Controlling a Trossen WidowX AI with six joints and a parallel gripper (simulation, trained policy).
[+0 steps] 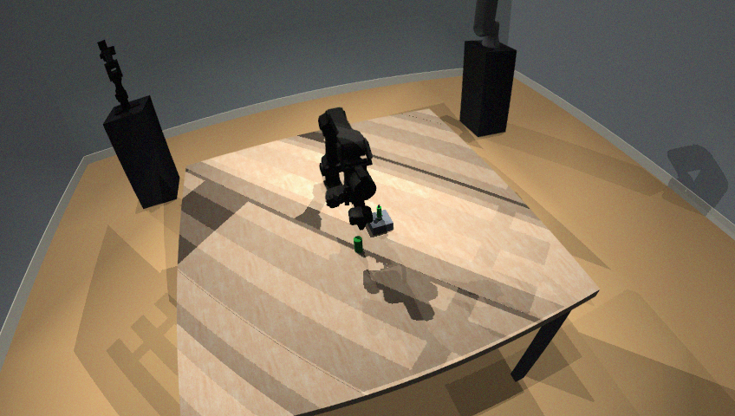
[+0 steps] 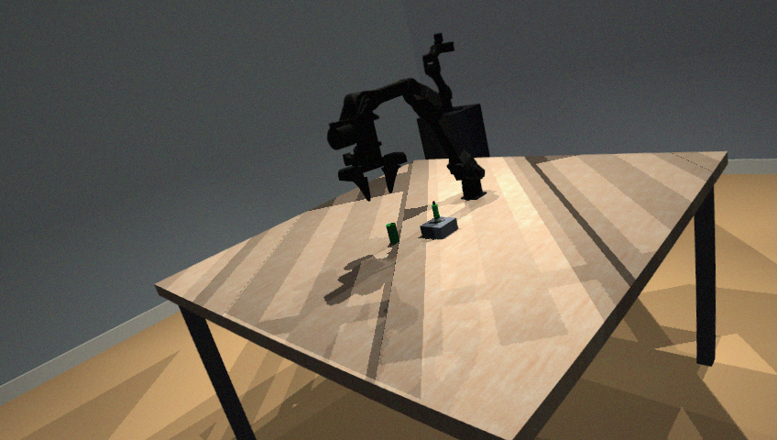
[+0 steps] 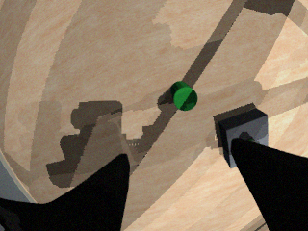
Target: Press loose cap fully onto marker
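My gripper tip is now 2 cm past the green cap, 1 cm to the left of it and 11 cm above it. Also, from my gripper tip: holder block 10 cm behind, 9 cm to the left, 12 cm below.
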